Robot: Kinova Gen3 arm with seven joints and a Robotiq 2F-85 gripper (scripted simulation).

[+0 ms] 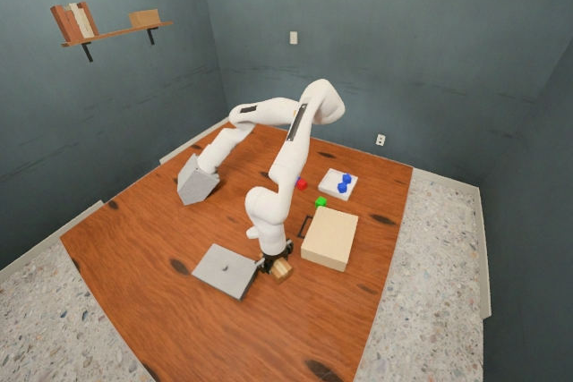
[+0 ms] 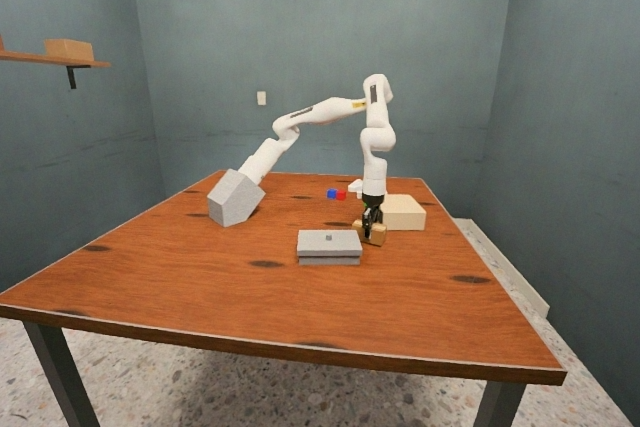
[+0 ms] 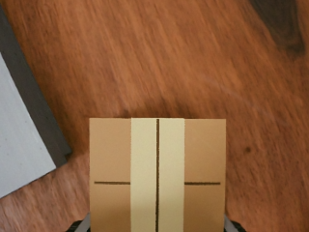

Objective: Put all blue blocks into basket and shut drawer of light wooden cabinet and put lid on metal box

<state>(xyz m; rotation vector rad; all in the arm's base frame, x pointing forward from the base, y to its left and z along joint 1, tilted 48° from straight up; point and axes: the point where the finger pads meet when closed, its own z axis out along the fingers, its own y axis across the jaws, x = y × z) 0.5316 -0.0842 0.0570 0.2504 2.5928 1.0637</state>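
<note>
My hand is 10 mm past the small box. From my hand the other things lie so: light wooden cabinet (40 mm ahead, 210 mm to the left); metal lid (100 mm behind, 140 mm to the right, 10 mm above); grey metal box (100 mm behind, 140 mm to the right, 10 mm below).
</note>
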